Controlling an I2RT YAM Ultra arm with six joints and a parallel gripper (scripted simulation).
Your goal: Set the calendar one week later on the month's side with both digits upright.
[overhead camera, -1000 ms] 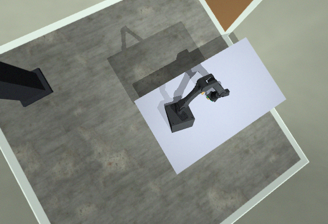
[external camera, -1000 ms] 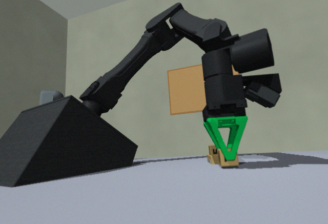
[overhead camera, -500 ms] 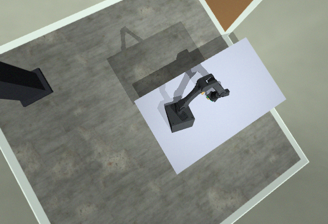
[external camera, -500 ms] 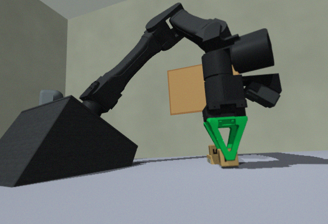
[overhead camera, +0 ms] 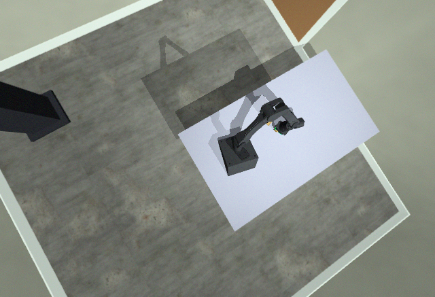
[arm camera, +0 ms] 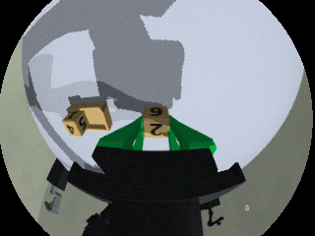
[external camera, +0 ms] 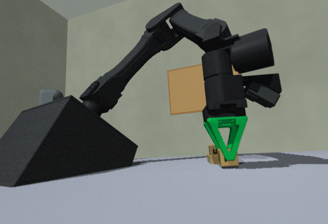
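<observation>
My hand is right at the wooden cube. The rest, counted from my hand: wooden tray (3 cm behind, 10 cm to the left, 1 cm below).
</observation>
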